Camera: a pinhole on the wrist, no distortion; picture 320 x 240 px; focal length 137.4 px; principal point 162.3 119.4 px. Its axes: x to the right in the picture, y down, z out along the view. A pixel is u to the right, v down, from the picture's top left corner.
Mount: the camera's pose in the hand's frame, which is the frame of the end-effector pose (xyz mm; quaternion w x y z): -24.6 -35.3 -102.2 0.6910 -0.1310 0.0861 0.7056
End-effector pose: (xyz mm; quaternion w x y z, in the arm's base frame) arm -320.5 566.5 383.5 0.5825 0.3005 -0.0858 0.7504
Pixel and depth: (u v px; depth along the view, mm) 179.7 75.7 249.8
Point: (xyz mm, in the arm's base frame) -347.5 512.9 525.4
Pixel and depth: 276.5 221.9 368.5
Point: -558.8 121.2 394.9
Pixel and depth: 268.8 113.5 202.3
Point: -463.6 466.6 439.9
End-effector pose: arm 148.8 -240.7 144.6 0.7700 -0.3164 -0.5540 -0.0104
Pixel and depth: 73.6 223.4 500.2
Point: -472.4 -323.5 -46.6
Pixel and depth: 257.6 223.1 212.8
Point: 93.2 -153.1 -97.6
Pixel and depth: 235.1 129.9 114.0
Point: 164.2 -215.7 79.7
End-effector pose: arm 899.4 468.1 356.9 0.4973 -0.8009 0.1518 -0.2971
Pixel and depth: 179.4 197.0 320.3
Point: 840.7 673.7 140.8
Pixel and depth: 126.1 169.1 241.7
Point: 888.1 648.4 291.6
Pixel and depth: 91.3 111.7 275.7
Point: 1002.7 666.2 358.6
